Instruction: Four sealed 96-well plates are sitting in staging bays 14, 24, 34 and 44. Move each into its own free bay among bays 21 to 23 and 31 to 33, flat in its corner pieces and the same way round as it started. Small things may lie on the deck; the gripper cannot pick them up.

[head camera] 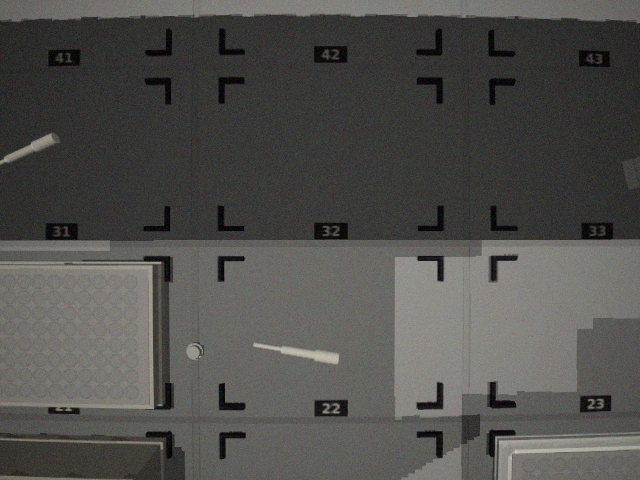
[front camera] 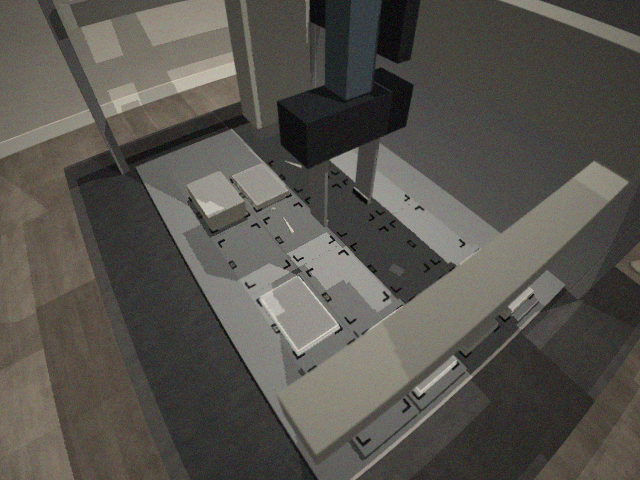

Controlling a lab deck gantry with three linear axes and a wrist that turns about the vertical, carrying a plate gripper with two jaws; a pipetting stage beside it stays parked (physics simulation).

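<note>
A sealed plate lies flat in bay 21; its left part is outside the head view. Two more plates are in the staging row, partly hidden by the front beam: one in bay 24, one in bay 44. Bay 14 holds no plate. Bay 34 is in deep shadow, with a dim edge that seems to be a plate. My gripper is open, its jaws wide apart with deck showing between them. It hangs above the middle of the deck and does not show in the head view. Bays 22 and 32 hold no plate.
A tall block stands in bay 11, a lidded plate in bay 13. Pipette tips lie in bay 22 and bay 31. A small cap lies between bays 21 and 22, a flat scrap in bay 33.
</note>
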